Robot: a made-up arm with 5 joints.
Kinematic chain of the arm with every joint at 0, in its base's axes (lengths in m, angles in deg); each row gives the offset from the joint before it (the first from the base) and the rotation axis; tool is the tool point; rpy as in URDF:
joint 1: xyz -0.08 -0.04 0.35 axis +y
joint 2: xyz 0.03 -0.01 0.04 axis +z
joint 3: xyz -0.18 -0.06 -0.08 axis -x
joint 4: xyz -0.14 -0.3 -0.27 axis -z
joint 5: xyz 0.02 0 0.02 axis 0.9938 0.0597 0.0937
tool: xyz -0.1 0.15 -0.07 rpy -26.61 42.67 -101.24
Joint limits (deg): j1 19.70..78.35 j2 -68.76..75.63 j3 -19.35..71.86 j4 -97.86..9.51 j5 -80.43..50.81
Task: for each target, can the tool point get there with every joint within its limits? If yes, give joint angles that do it. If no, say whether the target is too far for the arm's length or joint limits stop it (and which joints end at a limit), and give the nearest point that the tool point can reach.
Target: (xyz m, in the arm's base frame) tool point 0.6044 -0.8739 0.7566
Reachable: no: too far | nearest point 0.3431 -0.6169 0.4685 | short by 0.466 m
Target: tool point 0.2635 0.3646 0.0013
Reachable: no: joint limits stop it (at a limit: joint 1, joint 2, joint 3, joint 4) | nearest point -0.3747 0.2692 0.0863 | short by 0.651 m
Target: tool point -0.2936 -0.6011 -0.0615
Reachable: yes | joints 34.26 58.24 -9.23 -64.32 -22.44
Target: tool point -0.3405 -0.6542 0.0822
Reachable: yes | joints 52.65 41.31 15.21 -4.46 -68.51
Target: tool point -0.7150 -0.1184 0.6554
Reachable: yes | joints 64.61 -29.70 -10.26 -80.50 -9.75
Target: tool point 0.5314 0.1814 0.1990
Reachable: no: joint limits stop it (at a limit: joint 2, joint 3, joint 4, joint 5) | nearest point 0.4451 -0.4562 0.2203 | short by 0.644 m
